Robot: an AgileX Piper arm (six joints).
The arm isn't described. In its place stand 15 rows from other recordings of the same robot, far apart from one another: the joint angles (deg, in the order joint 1, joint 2, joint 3, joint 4, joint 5, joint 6), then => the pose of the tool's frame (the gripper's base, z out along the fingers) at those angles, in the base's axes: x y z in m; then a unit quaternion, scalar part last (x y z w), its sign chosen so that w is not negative.
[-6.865, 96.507, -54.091, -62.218, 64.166, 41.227] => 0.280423 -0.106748 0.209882 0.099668 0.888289 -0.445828 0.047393
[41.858, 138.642, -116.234, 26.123, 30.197, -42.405] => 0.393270 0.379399 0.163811 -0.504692 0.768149 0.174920 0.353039
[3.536, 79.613, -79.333, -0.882, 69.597, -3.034] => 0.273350 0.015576 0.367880 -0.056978 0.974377 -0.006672 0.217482
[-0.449, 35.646, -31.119, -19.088, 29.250, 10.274] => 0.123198 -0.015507 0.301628 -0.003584 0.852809 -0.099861 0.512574
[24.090, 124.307, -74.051, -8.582, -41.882, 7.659] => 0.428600 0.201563 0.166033 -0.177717 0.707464 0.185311 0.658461
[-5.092, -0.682, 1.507, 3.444, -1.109, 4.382] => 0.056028 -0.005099 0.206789 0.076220 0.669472 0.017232 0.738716
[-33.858, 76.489, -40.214, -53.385, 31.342, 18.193] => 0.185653 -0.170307 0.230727 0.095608 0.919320 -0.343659 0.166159
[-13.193, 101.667, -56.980, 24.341, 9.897, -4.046] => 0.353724 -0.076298 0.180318 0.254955 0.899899 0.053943 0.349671
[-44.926, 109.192, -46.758, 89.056, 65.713, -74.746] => 0.272238 -0.154399 0.145230 0.267536 0.778326 0.442325 0.356345
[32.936, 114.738, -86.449, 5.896, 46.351, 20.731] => 0.352217 0.236233 0.199368 -0.076293 0.980406 0.117943 0.138108
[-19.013, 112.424, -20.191, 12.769, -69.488, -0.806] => 0.241600 -0.103175 0.092077 0.218710 0.777911 -0.161069 0.566637
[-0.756, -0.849, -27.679, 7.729, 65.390, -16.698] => -0.009029 0.011247 0.266827 -0.126118 0.862911 -0.007131 0.489313
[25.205, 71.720, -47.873, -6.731, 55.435, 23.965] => 0.200357 0.084595 0.255940 -0.037084 0.988560 0.009089 0.145915
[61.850, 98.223, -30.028, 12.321, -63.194, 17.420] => 0.157111 0.256890 0.182224 -0.171432 0.689410 0.422629 0.562770
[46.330, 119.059, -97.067, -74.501, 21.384, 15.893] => 0.365333 0.336396 0.265580 -0.584993 0.583490 -0.201135 0.526182
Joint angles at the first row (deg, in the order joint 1, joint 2, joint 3, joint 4, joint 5, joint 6):
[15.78 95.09 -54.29 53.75 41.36 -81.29]
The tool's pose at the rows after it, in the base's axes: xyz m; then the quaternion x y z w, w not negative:
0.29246 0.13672 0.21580 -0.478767 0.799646 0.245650 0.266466
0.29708 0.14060 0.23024 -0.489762 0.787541 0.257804 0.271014
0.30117 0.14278 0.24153 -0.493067 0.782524 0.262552 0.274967
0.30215 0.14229 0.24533 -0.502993 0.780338 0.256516 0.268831
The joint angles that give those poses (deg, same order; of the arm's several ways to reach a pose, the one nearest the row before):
[15.78 95.09 -57.13 53.51 45.32 -81.29]
[15.78 95.09 -60.40 52.95 48.62 -80.42]
[15.78 95.09 -63.00 52.18 50.52 -78.90]
[15.78 95.09 -64.21 50.05 51.69 -77.85]

